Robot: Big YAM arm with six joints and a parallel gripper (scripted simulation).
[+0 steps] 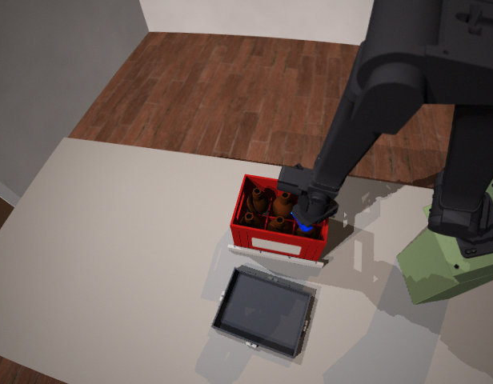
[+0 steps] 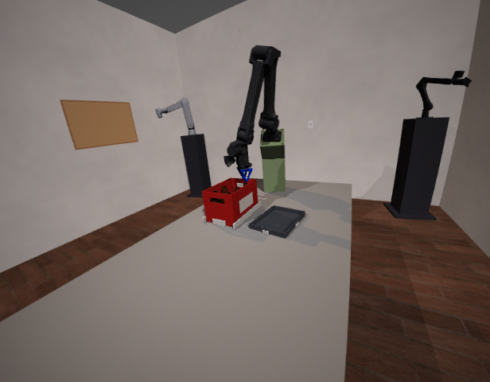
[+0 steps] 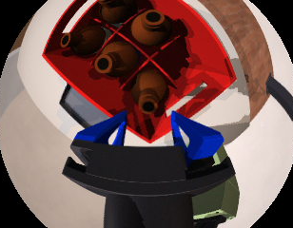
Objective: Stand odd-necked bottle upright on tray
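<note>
My gripper is now 80 mm short of the crate, 60 mm to the left of it and 110 mm above it. Also, from my hand: dark grey tray (130 mm ahead, 210 mm to the left, 180 mm below); then brown bottle (170 mm ahead, 30 mm to the right, 100 mm below).
</note>
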